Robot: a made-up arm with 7 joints.
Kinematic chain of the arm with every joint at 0, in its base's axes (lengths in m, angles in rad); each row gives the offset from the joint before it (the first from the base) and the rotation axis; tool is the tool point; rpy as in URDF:
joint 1: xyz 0 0 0.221 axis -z
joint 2: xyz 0 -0.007 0.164 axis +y
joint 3: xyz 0 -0.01 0.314 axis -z
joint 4: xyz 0 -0.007 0.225 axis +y
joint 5: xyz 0 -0.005 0.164 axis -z
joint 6: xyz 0 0 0.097 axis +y
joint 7: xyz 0 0 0.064 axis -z
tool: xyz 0 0 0 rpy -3.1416 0 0
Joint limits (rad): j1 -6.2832..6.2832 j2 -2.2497..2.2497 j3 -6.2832..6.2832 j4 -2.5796..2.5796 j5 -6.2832..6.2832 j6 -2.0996..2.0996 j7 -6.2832..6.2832
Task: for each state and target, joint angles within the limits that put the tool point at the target. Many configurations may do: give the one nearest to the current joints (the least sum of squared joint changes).
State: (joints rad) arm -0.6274 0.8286 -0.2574 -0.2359 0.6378 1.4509 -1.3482
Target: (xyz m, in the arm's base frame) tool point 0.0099 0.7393 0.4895
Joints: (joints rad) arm -1.5184 1.1838 -0.4749 0.5643 0.4998 1.6835 -1.3482
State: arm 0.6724 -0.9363 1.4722 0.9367 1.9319 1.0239 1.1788
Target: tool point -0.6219 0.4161 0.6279
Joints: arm 0.8894 -1.1653 1.5494 0.8270 1.9448 1.0316 1.1788
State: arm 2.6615 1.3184 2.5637 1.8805 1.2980 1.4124 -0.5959
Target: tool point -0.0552 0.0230 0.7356
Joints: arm 2.7520 0.6318 2.5955 2.4501 1.1758 1.2597 -0.5959
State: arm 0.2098 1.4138 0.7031 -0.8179 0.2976 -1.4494 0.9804
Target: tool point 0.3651 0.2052 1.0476
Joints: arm -0.2491 0.7273 0.7082 -0.5022 0.3050 -1.1509 0.9804
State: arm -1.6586 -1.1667 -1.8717 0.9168 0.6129 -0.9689 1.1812
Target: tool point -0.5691 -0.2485 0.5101
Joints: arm -0.8733 -1.2094 -1.7750 1.6139 0.6700 -0.8708 1.1812
